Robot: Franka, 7 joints.
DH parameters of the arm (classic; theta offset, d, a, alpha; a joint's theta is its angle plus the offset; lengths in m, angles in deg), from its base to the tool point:
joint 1: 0 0.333 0 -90
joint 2: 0 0 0 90
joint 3: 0 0.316 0.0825 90
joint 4: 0 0 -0.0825 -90
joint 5: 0 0.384 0 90
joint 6: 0 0 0.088 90
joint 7: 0 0.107 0 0
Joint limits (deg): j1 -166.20..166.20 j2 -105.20..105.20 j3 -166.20..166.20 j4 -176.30..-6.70 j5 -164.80..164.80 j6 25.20..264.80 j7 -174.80..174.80
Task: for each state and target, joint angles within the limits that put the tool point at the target. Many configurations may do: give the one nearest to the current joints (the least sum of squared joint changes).
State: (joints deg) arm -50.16 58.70 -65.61 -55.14 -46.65 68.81 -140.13
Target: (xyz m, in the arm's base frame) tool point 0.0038 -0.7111 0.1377
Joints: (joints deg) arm -55.20 85.77 -49.11 -55.83 -44.74 81.51 -140.13
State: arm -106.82 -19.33 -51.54 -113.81 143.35 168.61 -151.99
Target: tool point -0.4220 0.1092 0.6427
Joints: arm -126.36 -45.66 -44.90 -117.14 145.67 180.54 -151.99
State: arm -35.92 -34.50 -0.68 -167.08 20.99 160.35 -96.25
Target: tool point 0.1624 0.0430 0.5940
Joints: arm -7.15 -97.05 18.57 -176.30 18.69 162.80 -96.25
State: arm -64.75 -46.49 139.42 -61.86 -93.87 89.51 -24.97
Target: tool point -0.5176 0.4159 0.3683
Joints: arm -17.04 -36.80 166.20 -87.62 -81.48 73.62 -24.97
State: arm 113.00 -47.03 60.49 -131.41 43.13 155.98 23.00
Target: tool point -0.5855 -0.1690 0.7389
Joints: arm 88.63 -45.07 77.16 -91.47 39.00 157.29 23.00
